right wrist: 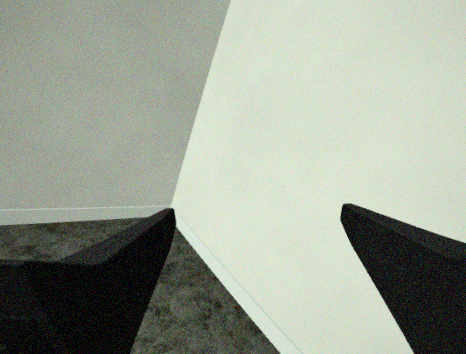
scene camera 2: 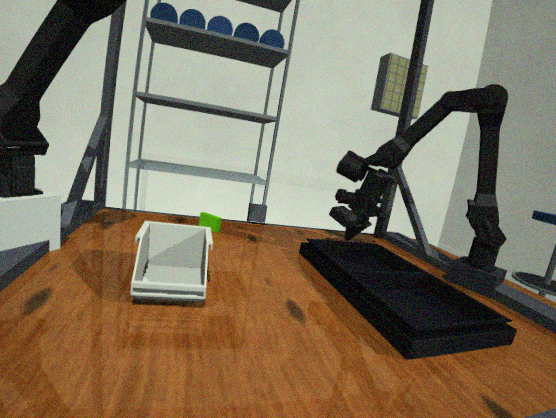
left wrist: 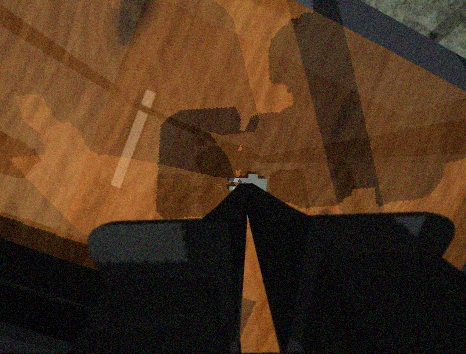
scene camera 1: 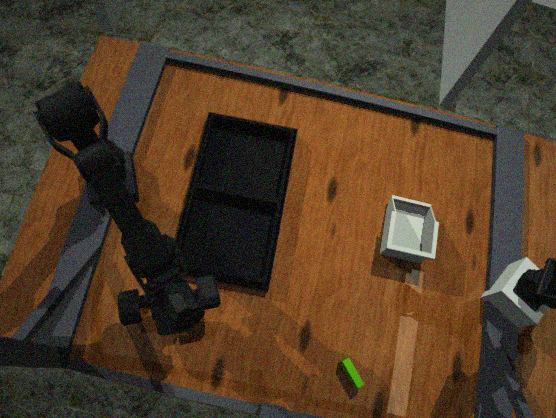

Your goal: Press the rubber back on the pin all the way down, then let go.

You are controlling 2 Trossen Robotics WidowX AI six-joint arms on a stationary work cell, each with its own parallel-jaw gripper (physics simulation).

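Frame: origin at the left arm's base, x ahead, y left, z up, level; millimetres.
Seen in the pictures: left gripper, fingertip midpoint: (scene camera 2: 346, 239) (left wrist: 245, 190); right gripper, fingertip midpoint: (right wrist: 257, 214); left arm's base, link origin: (scene camera 2: 479, 265); right arm's base, link origin: (scene camera 2: 12, 192) (scene camera 1: 531, 289).
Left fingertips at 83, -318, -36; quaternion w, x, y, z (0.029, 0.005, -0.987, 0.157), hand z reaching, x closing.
Observation:
Pixels of each thing's top centre, then the offset from my left fingertips to it, as dx, dy, dz. "*": a spot on its surface instead.
- small pale grey piece, top centre: (left wrist: 249, 200) -2, +7, -2
- black two-part tray, top centre: (scene camera 2: 390, 271) (scene camera 1: 236, 192) +177, +230, +26
- white open bin, surface spot: (scene camera 2: 169, 290) * +552, +135, +13
- bright green block, top centre: (scene camera 1: 353, 372) (scene camera 2: 210, 215) +324, -185, +24
In the left wrist view a small pale grey piece (left wrist: 257, 181) with a notched outline lies on the wooden table, partly hidden by my fingertips; it looks like the pin. Its rubber back cannot be made out. My left gripper (left wrist: 245, 190) (scene camera 2: 350, 235) is shut and empty, its tips right over the near edge of that piece. Whether they touch it cannot be told. In scene camera 1 the left wrist hides the fingertips and the pin. My right gripper (right wrist: 257, 214) is open and empty, facing the walls and floor.
A black two-part tray (scene camera 1: 287, 210) (scene camera 2: 360, 304) lies beside the left arm. A white open bin (scene camera 1: 407, 256) (scene camera 2: 169, 290) stands farther off. A bright green block (scene camera 1: 353, 372) (scene camera 2: 210, 222) lies on the table. Grey frame rails (scene camera 1: 330, 92) edge the table.

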